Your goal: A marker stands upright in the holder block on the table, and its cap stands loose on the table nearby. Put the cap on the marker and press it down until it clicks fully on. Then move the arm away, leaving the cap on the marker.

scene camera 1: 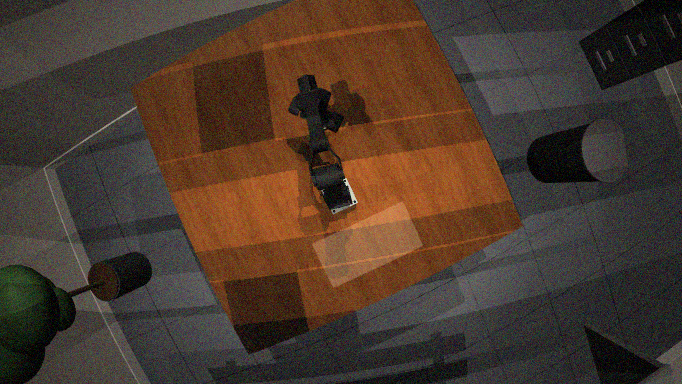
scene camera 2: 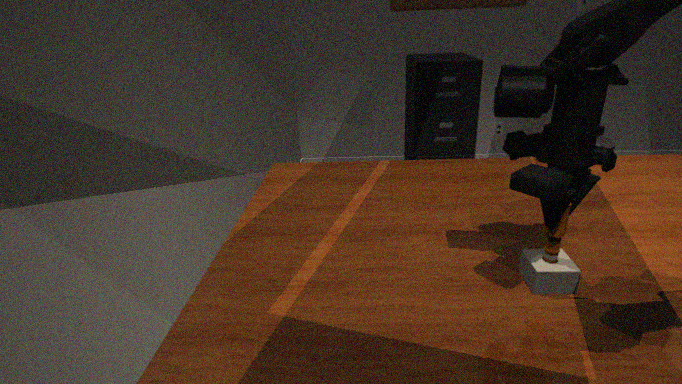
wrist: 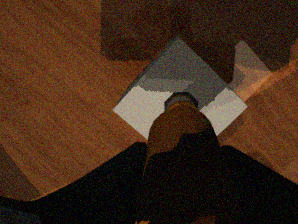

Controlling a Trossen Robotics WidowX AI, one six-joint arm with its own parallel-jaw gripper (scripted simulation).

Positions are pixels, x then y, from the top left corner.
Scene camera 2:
my gripper: 555, 223
holder block: 539, 282
